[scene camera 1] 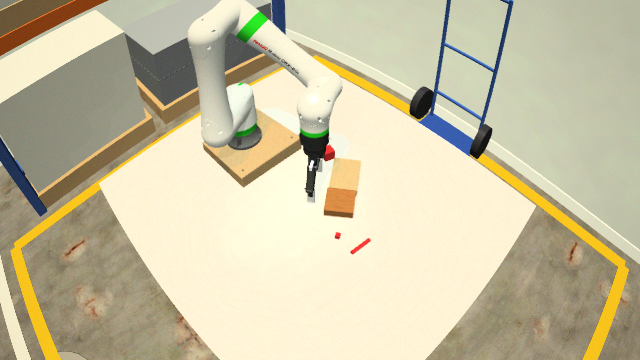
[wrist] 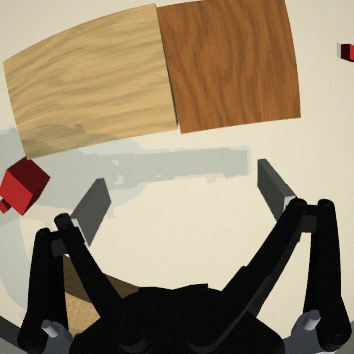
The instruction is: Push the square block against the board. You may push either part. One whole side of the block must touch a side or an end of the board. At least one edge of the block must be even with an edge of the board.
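Note:
The square block, darker orange-brown, lies flat with one side along an end of the pale wooden board. A thin dark line shows between them in the wrist view, so I cannot tell if the whole side touches. Their edges on the gripper's side are nearly in line, with a small step at the joint; the board is turned slightly relative to the block. My gripper is open and empty, above the table beside the pair, on the robot base's side.
A red cube is near the board's far end, with a smaller red piece beside it. A small red cube and a red rod lie beyond the block. The robot stands on a wooden base.

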